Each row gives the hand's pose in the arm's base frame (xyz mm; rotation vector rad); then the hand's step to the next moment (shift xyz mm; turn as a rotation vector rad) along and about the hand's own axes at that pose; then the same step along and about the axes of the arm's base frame.
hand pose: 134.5 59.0 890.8 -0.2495 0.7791 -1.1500
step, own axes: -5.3 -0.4 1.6 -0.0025 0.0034 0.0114
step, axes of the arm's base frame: -0.2 4.2 3.6 0.0096 0.0013 0.0074
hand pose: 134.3 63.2 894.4 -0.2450 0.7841 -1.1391
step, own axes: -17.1 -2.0 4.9 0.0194 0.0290 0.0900
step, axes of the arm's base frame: -1.4 13.2 12.0 0.0847 -0.0233 0.0400
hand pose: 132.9 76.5 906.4 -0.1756 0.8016 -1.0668
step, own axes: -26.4 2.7 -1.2 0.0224 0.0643 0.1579
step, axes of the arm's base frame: -5.1 23.6 11.0 0.1555 -0.0244 0.0693
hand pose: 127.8 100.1 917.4 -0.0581 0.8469 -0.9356
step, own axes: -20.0 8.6 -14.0 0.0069 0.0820 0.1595
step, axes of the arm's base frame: -9.5 24.1 -0.6 0.1639 -0.0027 0.0731
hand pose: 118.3 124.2 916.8 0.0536 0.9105 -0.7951
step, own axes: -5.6 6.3 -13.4 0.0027 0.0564 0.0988
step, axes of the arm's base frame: -7.2 12.7 -6.2 0.1045 0.0033 0.0448
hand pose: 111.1 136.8 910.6 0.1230 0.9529 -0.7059
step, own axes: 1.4 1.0 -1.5 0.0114 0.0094 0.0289
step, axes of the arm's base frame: 0.1 0.7 -2.2 0.0303 -0.0098 0.0063
